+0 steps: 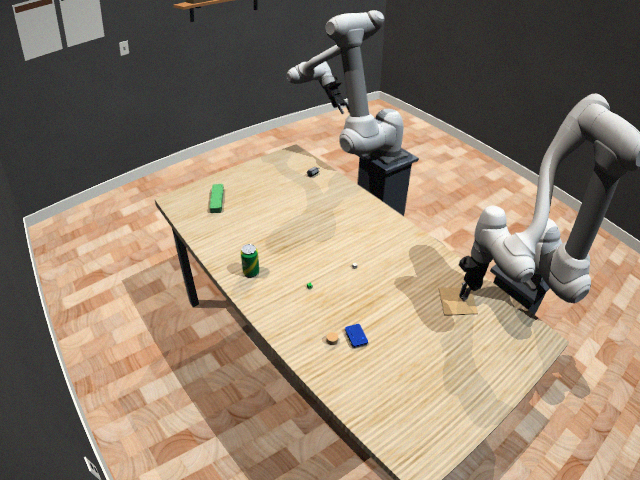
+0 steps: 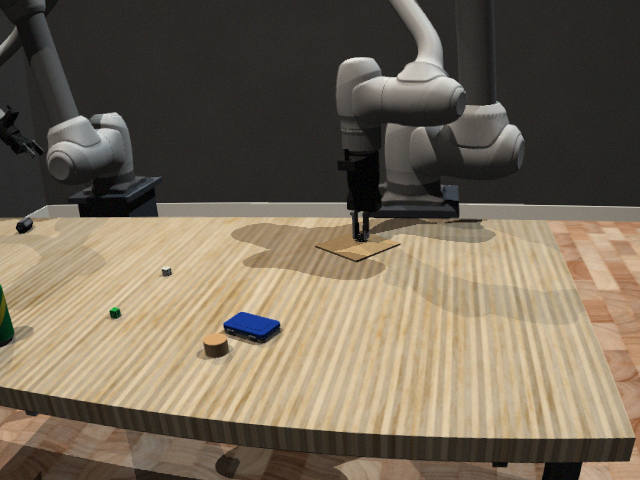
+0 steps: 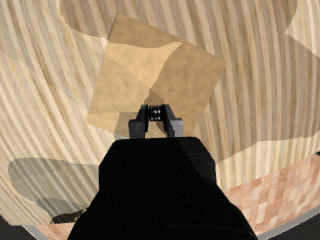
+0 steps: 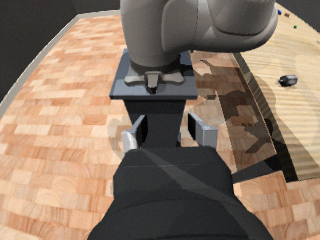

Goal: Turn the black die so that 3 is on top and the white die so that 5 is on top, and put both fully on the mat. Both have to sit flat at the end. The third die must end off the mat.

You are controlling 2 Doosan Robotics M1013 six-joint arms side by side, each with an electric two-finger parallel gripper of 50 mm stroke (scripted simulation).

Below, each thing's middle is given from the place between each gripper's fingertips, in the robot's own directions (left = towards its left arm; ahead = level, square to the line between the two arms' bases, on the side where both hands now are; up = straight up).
Labels:
Right now my left hand [image 2: 361, 238] is 30 mm above the tan mat [image 2: 345, 246] and 20 mm short of it. The rest, counted from my left hand: blue case [image 2: 255, 328]: 460 mm ahead, 60 mm to the right, 20 mm below.
Now: right hand 1350 mm to the right of the tan mat, 330 mm short of it and 160 mm above it.

